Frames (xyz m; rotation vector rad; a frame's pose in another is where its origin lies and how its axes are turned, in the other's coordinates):
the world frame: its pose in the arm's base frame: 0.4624 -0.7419 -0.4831 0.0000 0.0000 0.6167
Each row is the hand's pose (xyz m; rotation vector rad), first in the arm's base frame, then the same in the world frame.
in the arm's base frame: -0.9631 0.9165 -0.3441 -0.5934 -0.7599 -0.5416
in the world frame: -0.2038 2.1773 0.1390 -0.8316 -0.5683 -1.1072
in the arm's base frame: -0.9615 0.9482 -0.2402 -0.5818 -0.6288 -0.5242
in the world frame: -0.1841 2.2023 0.2429 -0.7778 -0.4411 -1.1007
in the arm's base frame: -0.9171 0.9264 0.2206 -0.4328 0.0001 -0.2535
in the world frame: -0.1605 2.1588 0.7037 -0.4245 0.1353 -0.8603
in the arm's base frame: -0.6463 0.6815 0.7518 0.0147 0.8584 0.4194
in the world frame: -0.0812 1.8024 1.2349 0.2727 0.8080 -0.1594
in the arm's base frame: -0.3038 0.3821 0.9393 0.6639 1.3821 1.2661
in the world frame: 0.0250 1.3601 1.4224 0.9952 1.0552 0.7700
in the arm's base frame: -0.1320 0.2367 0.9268 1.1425 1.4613 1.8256
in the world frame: 0.0811 1.1421 1.4099 1.3974 0.9537 1.3876
